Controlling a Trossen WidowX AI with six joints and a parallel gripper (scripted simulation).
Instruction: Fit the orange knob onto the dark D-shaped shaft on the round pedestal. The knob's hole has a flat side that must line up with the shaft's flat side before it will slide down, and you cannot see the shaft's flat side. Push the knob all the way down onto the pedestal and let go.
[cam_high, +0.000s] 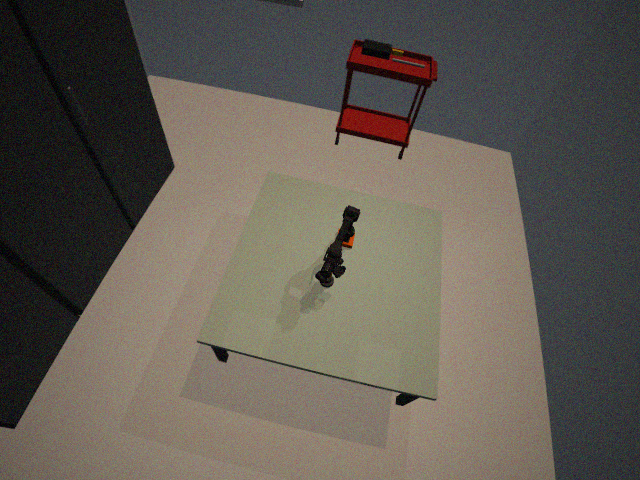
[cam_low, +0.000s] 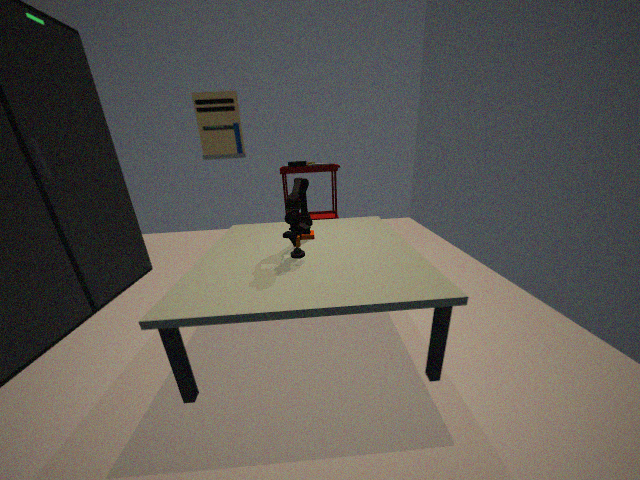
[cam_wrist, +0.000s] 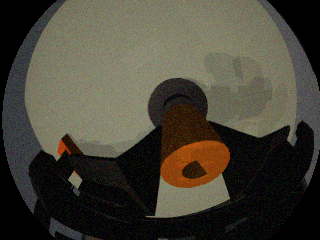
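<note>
Right now my gripper tip is 20 mm below the orange knob. From my gripper tip the other things lie so: round pedestal: 40 mm below.
</note>
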